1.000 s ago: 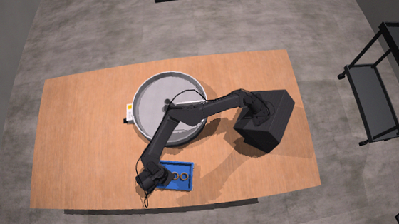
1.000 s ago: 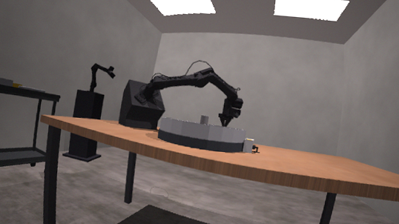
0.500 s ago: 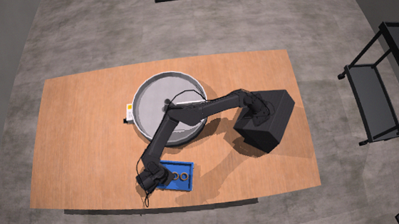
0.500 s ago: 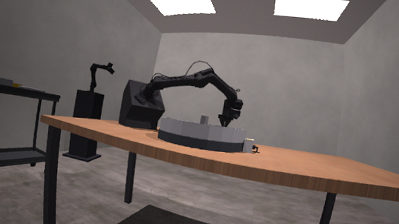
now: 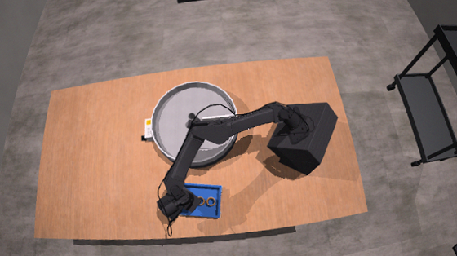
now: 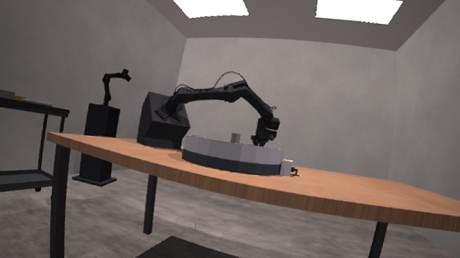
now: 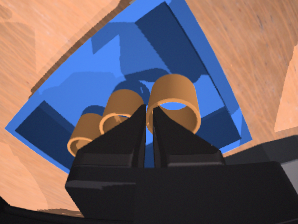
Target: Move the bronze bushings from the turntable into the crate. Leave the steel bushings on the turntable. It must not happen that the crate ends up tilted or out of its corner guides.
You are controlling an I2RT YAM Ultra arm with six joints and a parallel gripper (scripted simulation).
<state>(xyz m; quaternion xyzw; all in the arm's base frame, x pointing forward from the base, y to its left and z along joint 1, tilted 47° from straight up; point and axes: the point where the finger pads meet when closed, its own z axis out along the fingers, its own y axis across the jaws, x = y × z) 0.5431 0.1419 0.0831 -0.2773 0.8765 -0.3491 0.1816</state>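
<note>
My hand is 4 cm past the blue crate, 1 cm to the right of it and 4 cm above it. The rest, counted from my hand: round grey turntable 17 cm behind, 34 cm to the right, 1 cm below.
</note>
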